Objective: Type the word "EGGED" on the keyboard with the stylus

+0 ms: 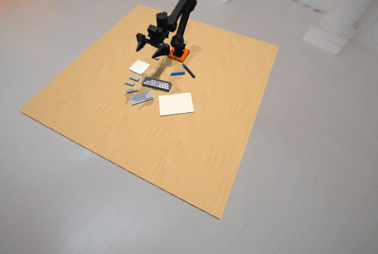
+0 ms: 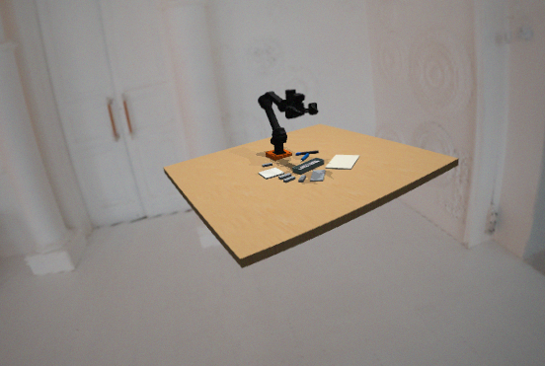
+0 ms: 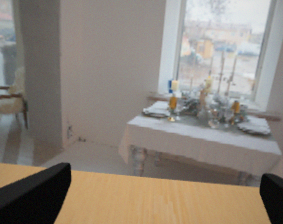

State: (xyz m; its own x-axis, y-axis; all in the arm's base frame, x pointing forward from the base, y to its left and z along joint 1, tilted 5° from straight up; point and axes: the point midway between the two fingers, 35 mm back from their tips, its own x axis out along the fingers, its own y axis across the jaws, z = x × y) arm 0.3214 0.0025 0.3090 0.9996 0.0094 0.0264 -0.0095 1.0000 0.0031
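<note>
The E key is 30 cm below my gripper tip, 5 cm to the right of it and 4 cm behind it. Also, from my gripper tip: grey slab (31 cm below, 7 cm ahead, 4 cm to the right).
</note>
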